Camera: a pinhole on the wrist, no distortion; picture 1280 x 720 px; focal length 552.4 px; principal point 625.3 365.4 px. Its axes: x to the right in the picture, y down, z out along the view. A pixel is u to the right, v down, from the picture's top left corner.
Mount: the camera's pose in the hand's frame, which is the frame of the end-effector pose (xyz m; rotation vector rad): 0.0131 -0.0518 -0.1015 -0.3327 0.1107 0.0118
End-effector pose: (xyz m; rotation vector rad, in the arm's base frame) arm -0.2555 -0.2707 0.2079 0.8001 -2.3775 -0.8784
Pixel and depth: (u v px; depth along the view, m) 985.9 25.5 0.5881
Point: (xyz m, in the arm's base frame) -0.8351 -0.4880 -0.1851
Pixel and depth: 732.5 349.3 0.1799
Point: -0.3435 -0.2867 0.1801
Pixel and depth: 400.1 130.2 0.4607
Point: -0.3914 -0.0720 -0.1612
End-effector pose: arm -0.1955 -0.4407 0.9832 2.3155 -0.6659 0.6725
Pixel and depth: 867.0 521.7 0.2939
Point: -0.1047 -0.6619 1.0485
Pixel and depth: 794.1 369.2 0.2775
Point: -0.0824 -0.6054 0.9771
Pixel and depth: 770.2 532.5 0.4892
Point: -0.1195 -0.8622 1.0037
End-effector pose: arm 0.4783 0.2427 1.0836 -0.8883 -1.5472 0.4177
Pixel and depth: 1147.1 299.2 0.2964
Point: 0.3428 0.5227 1.2656
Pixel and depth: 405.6 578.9 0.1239
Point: 0.4830 0.2479 1.0420
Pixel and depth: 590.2 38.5 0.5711
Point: -0.0983 0.2841 1.1411
